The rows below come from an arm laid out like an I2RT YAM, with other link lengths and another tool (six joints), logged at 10 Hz.
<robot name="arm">
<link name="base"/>
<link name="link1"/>
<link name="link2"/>
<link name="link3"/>
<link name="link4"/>
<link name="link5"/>
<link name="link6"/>
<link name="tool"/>
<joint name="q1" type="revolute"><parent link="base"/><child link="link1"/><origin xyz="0 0 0.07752"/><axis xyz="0 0 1"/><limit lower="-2.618" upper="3.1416"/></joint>
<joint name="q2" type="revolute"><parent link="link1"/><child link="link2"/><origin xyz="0.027 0.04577 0.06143"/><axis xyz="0 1 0"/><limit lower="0" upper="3.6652"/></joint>
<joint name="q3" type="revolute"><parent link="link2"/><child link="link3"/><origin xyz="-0.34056 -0.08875 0"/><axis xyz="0 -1 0"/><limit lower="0" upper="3.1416"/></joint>
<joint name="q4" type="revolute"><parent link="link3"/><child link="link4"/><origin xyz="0.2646 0.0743 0.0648"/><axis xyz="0 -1 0"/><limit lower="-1.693" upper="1.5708"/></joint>
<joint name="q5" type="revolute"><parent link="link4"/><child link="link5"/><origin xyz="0.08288 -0.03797 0.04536"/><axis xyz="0 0 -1"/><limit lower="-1.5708" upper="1.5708"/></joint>
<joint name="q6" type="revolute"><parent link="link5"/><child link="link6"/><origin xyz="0.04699 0 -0.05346"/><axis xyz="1 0 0"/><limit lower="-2.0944" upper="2.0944"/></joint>
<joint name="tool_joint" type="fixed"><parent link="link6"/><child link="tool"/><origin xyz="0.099 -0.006 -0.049" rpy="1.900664 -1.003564 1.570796"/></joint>
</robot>
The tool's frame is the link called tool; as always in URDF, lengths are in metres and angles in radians.
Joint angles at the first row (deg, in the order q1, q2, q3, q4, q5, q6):
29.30 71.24 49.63 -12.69 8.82 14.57
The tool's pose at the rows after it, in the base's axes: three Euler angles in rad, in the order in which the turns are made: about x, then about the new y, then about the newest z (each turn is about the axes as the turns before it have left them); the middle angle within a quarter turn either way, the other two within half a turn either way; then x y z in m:
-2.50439 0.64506 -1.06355 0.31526 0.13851 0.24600
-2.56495 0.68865 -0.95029 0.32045 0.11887 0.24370
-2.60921 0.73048 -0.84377 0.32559 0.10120 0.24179
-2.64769 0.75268 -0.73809 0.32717 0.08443 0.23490
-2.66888 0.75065 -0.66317 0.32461 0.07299 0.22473
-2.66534 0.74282 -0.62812 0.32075 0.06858 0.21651
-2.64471 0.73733 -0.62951 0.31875 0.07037 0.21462
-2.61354 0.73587 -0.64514 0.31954 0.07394 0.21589
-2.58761 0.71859 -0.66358 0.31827 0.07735 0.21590
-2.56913 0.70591 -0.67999 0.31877 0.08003 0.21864
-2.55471 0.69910 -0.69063 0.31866 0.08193 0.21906
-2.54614 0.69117 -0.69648 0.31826 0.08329 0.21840
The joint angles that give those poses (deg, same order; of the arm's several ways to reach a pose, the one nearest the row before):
27.88 71.64 49.67 -13.02 10.11 15.62
24.93 71.68 49.67 -13.93 11.77 17.91
21.87 71.68 49.39 -13.98 12.62 20.43
18.66 71.68 48.40 -13.91 12.38 22.98
16.18 71.66 46.96 -13.85 11.29 24.84
14.87 71.46 45.54 -13.47 10.00 26.13
14.72 71.24 45.04 -13.26 8.99 26.81
14.70 71.22 45.04 -12.80 7.81 27.24
14.68 71.26 45.19 -13.12 6.33 27.16
14.66 71.44 45.93 -13.78 5.24 26.90
14.65 71.48 46.02 -13.78 4.49 26.85
14.65 71.59 46.02 -13.82 3.92 26.81

